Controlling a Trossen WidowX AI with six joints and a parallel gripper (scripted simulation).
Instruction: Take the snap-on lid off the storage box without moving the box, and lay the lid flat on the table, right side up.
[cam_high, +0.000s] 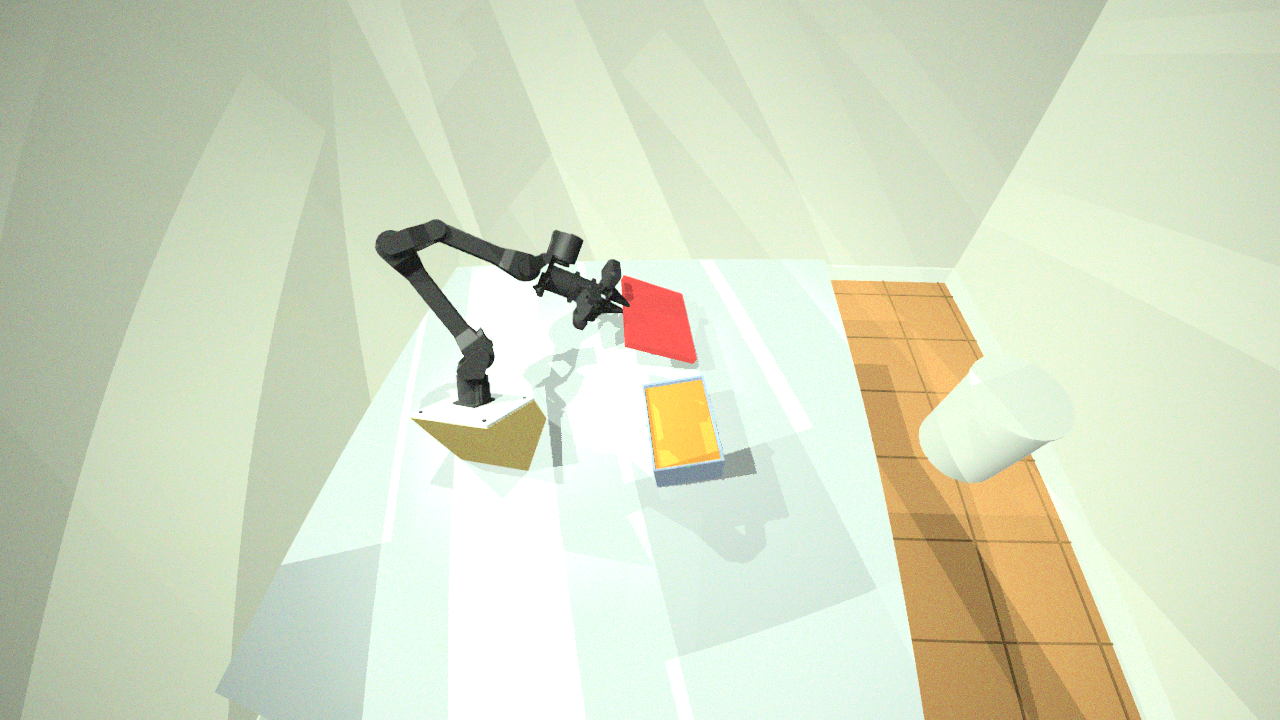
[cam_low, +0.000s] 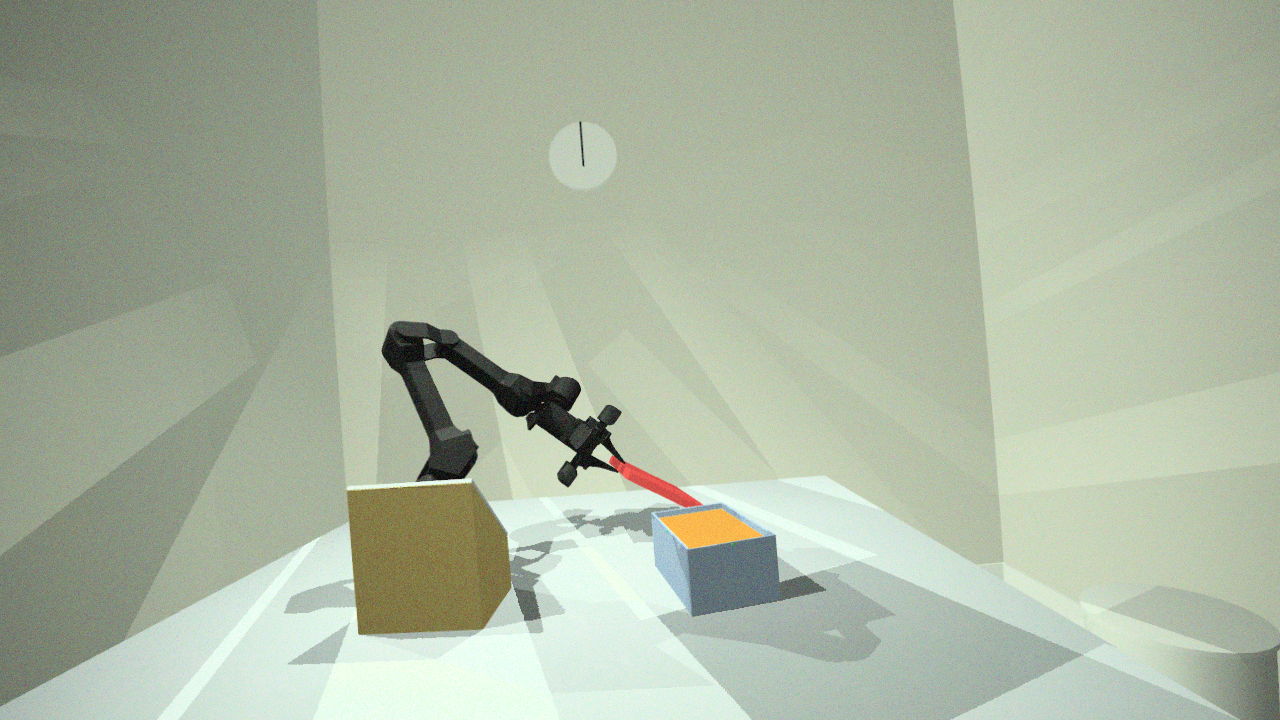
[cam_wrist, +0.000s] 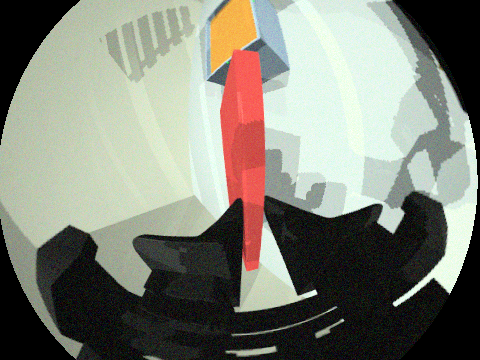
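Now: gripper tip 70 mm short of the red lid, 20 mm to the right of it and 40 mm above it. Round my gripper tip: storage box (180 mm ahead, 240 mm to the right, 90 mm below).
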